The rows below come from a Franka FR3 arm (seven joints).
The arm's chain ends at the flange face. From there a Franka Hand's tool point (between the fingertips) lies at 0.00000 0.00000 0.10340 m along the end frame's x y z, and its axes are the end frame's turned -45 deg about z.
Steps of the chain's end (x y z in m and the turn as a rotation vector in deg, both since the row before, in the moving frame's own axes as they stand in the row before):
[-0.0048, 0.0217, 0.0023, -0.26, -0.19, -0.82]
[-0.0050, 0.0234, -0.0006, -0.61, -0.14, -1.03]
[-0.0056, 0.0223, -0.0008, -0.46, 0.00, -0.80]
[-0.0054, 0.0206, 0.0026, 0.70, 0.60, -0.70]
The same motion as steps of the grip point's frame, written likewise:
[-0.0193, 0.0120, 0.0023, -0.05, -0.32, -0.82]
[-0.0210, 0.0136, -0.0006, -0.33, -0.53, -1.03]
[-0.0203, 0.0124, -0.0008, -0.33, -0.33, -0.80]
[-0.0167, 0.0106, 0.0026, 0.07, 0.92, -0.70]

